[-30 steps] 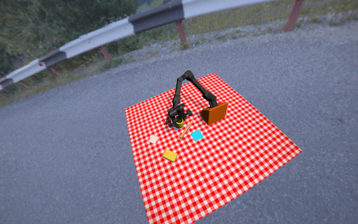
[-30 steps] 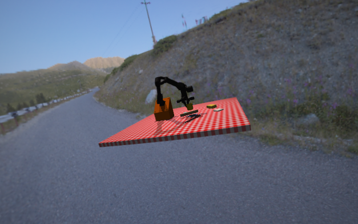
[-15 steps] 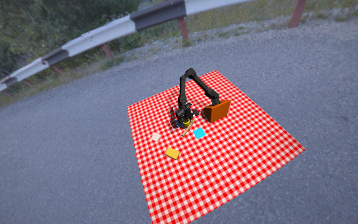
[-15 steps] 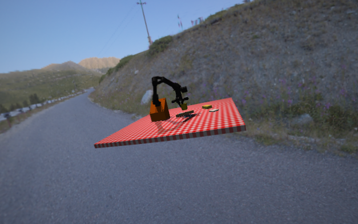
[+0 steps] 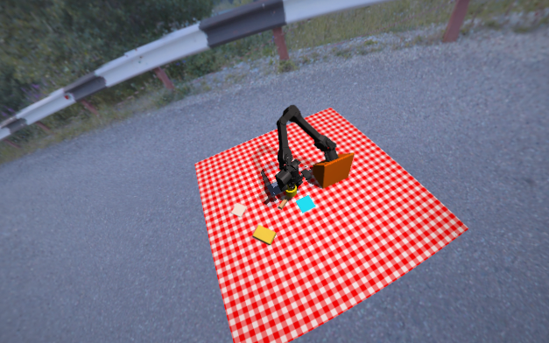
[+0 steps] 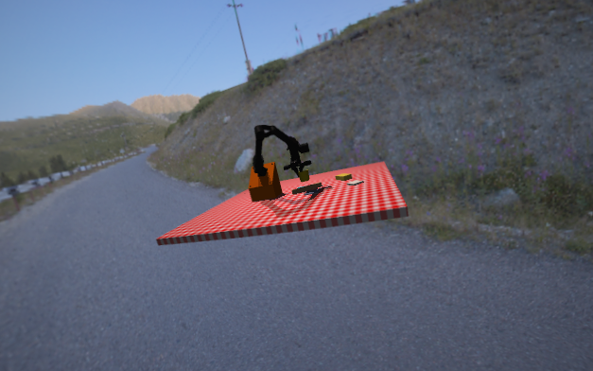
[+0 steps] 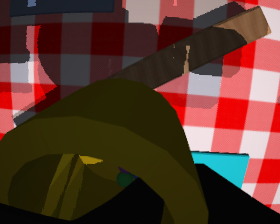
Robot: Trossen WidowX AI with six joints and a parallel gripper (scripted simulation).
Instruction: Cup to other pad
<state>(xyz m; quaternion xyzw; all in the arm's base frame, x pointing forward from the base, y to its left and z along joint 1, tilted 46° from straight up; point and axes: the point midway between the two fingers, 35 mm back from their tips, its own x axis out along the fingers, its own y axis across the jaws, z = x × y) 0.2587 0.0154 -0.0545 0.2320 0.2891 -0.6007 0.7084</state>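
The wooden stick is 90 mm below my gripper tip, 40 mm ahead of it and 20 mm to the right of it. The rest, counted from my gripper tip: white tile: 370 mm ahead, 90 mm below, 30 mm to the right; then yellow cup: 20 mm ahead; then yellow block: 250 mm ahead, 180 mm to the left, 80 mm below.
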